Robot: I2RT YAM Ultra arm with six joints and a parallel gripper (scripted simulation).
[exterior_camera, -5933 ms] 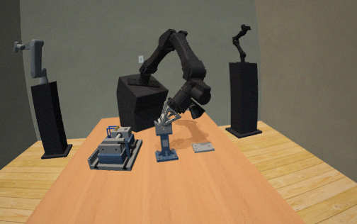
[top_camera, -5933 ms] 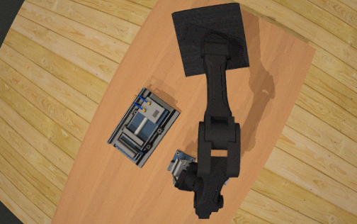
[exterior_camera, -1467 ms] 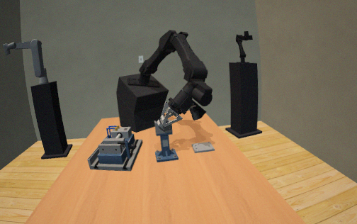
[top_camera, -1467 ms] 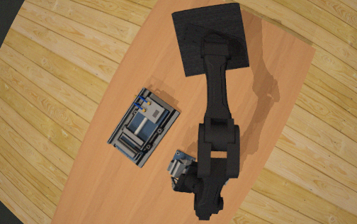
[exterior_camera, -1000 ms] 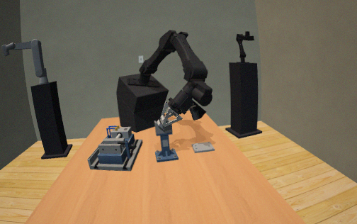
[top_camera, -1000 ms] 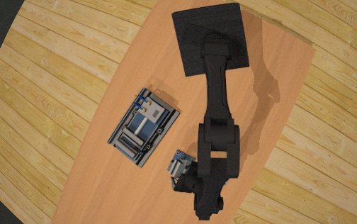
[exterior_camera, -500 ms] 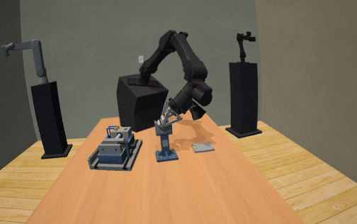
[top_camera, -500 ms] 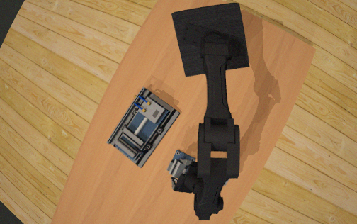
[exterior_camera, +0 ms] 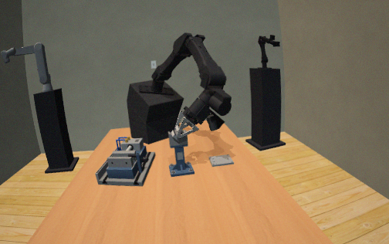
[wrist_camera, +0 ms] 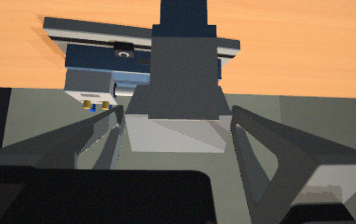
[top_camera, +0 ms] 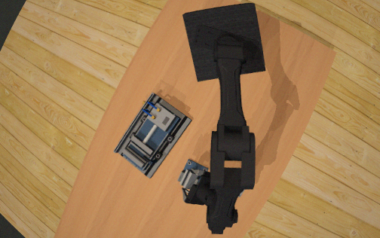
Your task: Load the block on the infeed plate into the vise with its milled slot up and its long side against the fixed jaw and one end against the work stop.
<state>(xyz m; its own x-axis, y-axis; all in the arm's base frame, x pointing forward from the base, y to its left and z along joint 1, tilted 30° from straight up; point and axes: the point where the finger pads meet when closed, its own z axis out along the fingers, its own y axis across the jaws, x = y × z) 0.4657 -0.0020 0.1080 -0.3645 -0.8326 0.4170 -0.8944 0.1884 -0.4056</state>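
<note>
My hand is right at the part. The rest, counted from my hand: black rod (190 mm to the right, 70 mm below); infeed plate (170 mm to the left, 150 mm below, 20 mm behind); moving jaw (220 mm to the right, 80 mm below, 40 mm behind).
</note>
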